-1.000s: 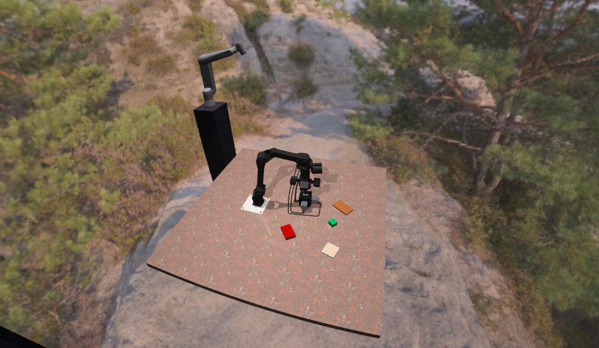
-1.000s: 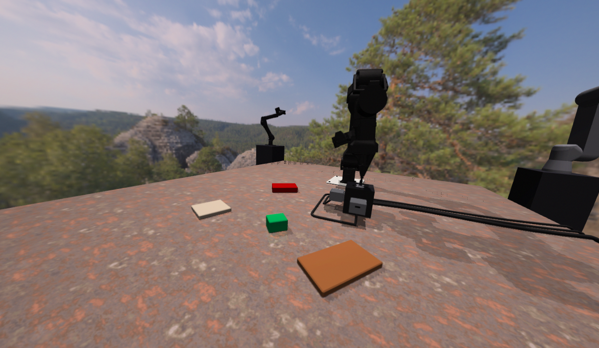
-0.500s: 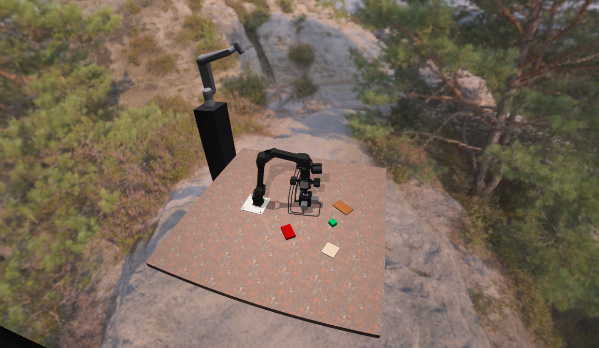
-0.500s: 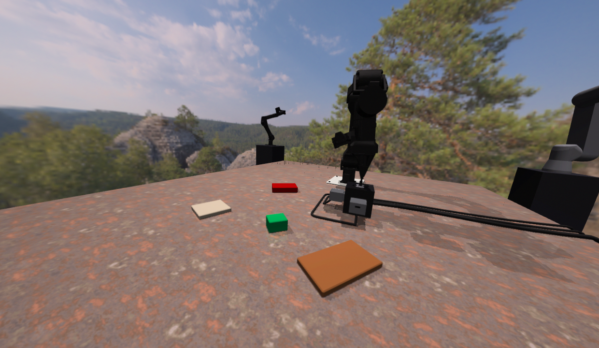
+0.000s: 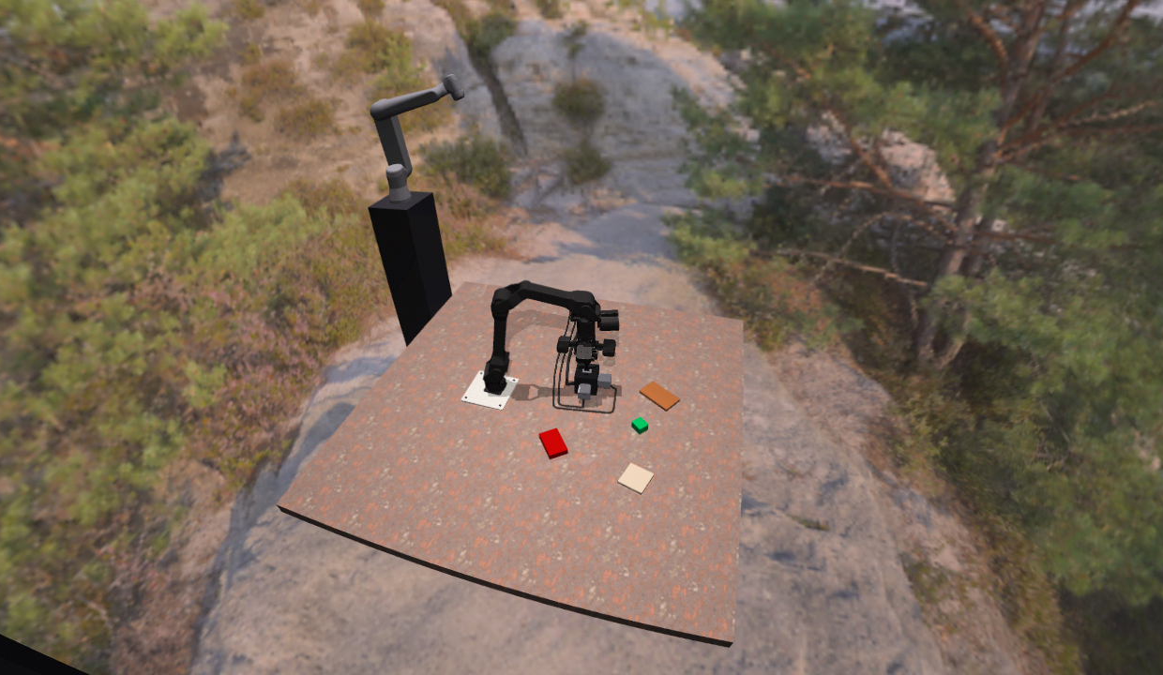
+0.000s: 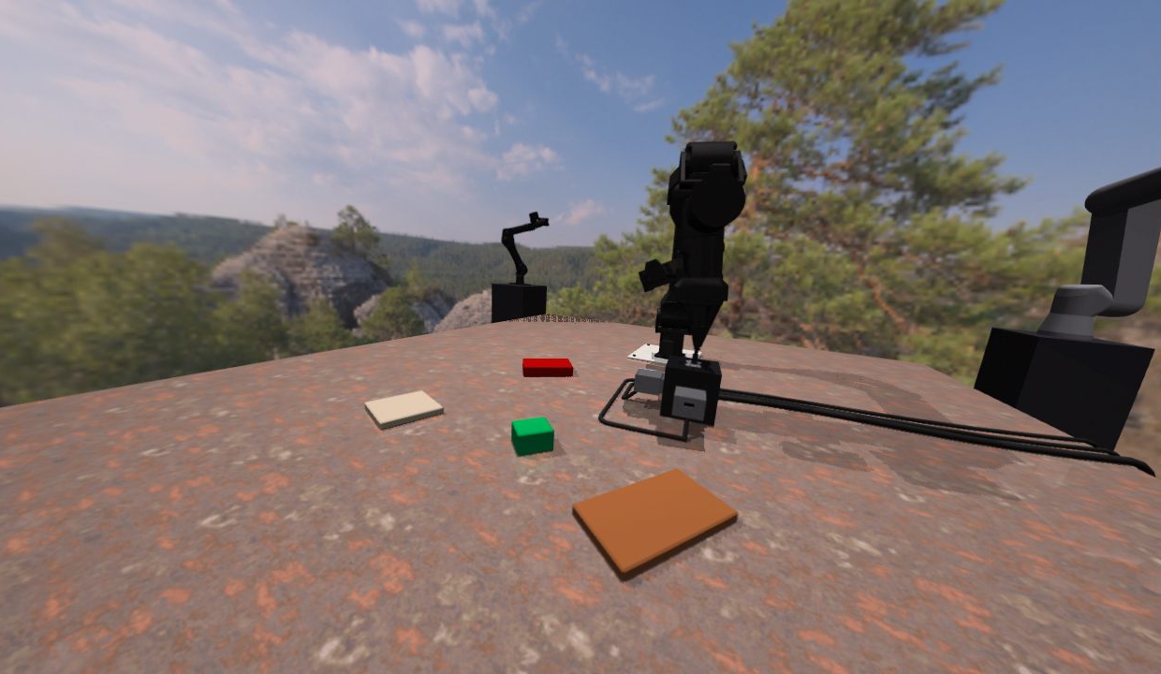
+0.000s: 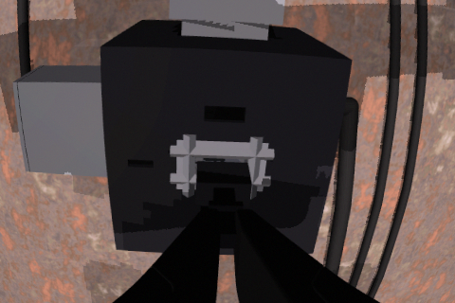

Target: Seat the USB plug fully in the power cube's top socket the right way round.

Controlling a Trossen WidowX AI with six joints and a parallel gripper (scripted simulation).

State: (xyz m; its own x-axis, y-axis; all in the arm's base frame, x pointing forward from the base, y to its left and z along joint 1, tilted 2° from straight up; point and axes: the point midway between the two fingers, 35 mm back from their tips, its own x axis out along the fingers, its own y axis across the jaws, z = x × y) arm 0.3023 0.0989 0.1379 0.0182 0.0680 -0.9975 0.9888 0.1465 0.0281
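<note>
Now: the dark USB plug 10 mm below my gripper tip. The rest, counted from my gripper tip: USB socket: 30 mm below; then green cube: 220 mm ahead, 140 mm to the right, 90 mm below; then brown plate: 250 mm ahead, 20 mm to the left, 100 mm below.
</note>
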